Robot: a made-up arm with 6 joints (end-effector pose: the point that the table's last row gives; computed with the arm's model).
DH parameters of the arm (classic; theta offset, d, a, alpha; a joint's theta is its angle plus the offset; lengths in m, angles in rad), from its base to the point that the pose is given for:
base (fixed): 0.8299 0 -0.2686 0
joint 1: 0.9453 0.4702 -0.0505 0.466
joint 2: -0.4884 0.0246 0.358 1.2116
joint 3: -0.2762 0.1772 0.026 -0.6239
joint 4: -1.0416 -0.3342 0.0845 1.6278
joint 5: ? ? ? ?
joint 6: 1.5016 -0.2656 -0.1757 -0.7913
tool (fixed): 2.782 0.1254 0 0
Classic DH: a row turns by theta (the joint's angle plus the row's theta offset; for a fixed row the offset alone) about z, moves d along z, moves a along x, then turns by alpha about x.
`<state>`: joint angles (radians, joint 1 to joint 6).
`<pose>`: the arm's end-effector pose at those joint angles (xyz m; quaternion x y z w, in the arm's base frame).
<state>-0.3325 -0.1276 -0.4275 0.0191 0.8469 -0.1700</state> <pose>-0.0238 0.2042 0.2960 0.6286 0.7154 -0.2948 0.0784</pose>
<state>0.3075 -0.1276 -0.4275 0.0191 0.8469 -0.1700</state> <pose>-0.2952 0.2186 0.2960 0.3717 0.8768 -0.2551 0.1671</pose>
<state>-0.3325 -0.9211 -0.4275 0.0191 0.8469 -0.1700</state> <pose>0.1938 -0.0889 0.1686 0.8067 0.3938 -0.4361 0.0629</pose>
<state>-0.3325 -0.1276 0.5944 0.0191 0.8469 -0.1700</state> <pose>0.0080 0.2357 0.4330 0.6807 0.7005 0.2072 0.0544</pose>
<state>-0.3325 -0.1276 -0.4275 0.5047 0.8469 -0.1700</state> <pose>-0.0644 0.1787 0.4062 -0.5863 -0.8044 0.0947 0.0161</pose>
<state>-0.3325 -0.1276 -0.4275 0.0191 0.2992 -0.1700</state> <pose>0.0801 0.1532 0.2812 -0.6303 -0.6601 0.3673 0.1789</pose>
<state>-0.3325 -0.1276 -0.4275 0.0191 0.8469 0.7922</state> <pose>0.1318 0.2358 0.3857 0.8717 0.4880 0.0407 0.0178</pose>
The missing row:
joint 5: 1.0826 -0.0705 0.2509 1.5708
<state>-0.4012 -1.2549 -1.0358 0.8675 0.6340 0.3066</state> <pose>0.2744 -0.3053 0.3114 -0.9545 -0.1418 0.2022 0.1670</pose>
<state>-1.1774 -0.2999 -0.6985 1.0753 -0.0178 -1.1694</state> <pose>0.0313 -0.2670 0.3728 -0.3923 -0.8442 0.0606 0.3602</pose>
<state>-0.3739 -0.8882 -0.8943 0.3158 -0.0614 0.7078</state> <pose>0.2649 -0.3873 0.1108 -0.9100 0.0978 0.3000 0.2690</pose>
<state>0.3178 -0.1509 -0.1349 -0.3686 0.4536 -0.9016</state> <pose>-0.2253 0.1497 0.2785 0.1736 0.8227 -0.5293 0.1138</pose>
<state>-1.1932 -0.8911 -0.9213 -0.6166 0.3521 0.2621</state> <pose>-0.1094 -0.5342 0.0843 -0.6401 0.3725 0.6215 0.2556</pose>
